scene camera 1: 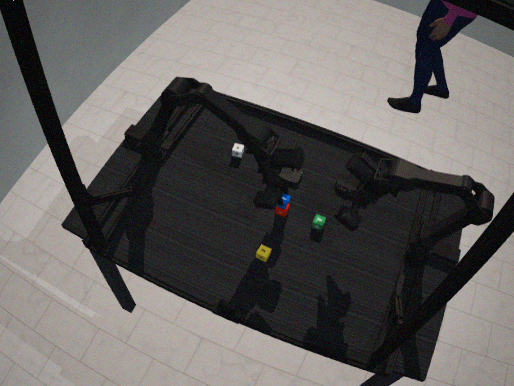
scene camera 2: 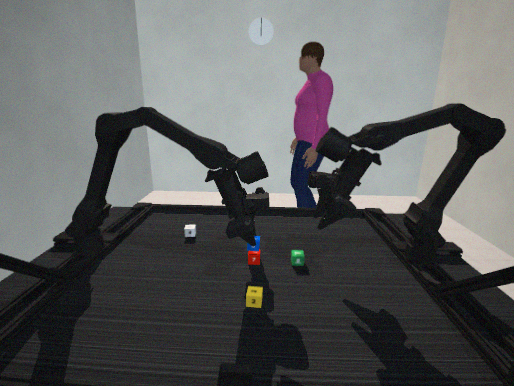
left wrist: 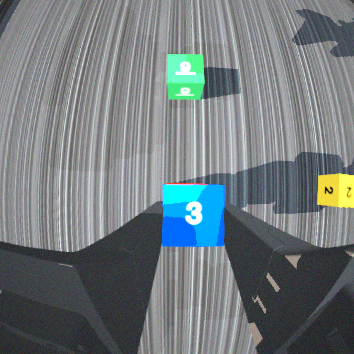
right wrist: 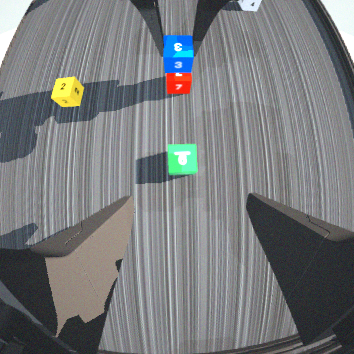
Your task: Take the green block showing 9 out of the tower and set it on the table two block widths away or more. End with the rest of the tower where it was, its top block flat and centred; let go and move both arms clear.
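Where they show: left gripper, fingertip midpoint: (scene camera 1: pixel 284 200) (scene camera 2: pixel 254 242) (left wrist: pixel 191 208) (right wrist: pixel 177 54); right gripper, fingertip midpoint: (scene camera 1: pixel 338 208) (scene camera 2: pixel 316 222) (right wrist: pixel 191 201); left arm's base at its link origin: (scene camera 1: pixel 151 157) (scene camera 2: pixel 90 249); right arm's base at its link origin: (scene camera 1: pixel 415 259) (scene camera 2: pixel 419 259).
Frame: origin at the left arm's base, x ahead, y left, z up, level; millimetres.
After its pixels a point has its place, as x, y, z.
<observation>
The green block showing 9 (scene camera 1: pixel 319 221) @(586, -1, 10) (scene camera 2: pixel 297 257) @(582, -12, 6) (left wrist: pixel 185 75) @(575, 4, 10) (right wrist: pixel 182 159) @(586, 5, 10) stands flat on the table, apart from the red block. The red block showing 7 (scene camera 1: pixel 282 210) @(470, -12, 8) (scene camera 2: pixel 254 258) @(467, -13, 0) (right wrist: pixel 179 85) @(482, 4, -1) stands on the table. My left gripper (scene camera 2: pixel 253 242) @(467, 1, 40) (left wrist: pixel 191 208) @(467, 1, 40) is shut on the blue block showing 3 (scene camera 1: pixel 285 201) @(473, -7, 51) (right wrist: pixel 178 55) @(479, 2, 51), directly above the red block. A strip of the red top shows below the blue block in the right wrist view; whether they touch is unclear. My right gripper (scene camera 2: pixel 321 226) @(628, 4, 101) (right wrist: pixel 191 201) @(628, 4, 101) is open and empty, raised beyond the green block.
A yellow block (scene camera 1: pixel 263 253) @(477, -170, 9) (scene camera 2: pixel 254 297) @(475, -178, 7) (left wrist: pixel 332 190) @(475, -146, 2) (right wrist: pixel 67 91) @(484, -151, 10) stands nearer scene camera 2. A white block (scene camera 1: pixel 238 150) @(253, 142, 10) (scene camera 2: pixel 190 230) @(252, 137, 4) (right wrist: pixel 251 4) @(263, 154, -5) stands on the table toward the left arm's side. A person (scene camera 2: pixel 314 110) is behind the table.
</observation>
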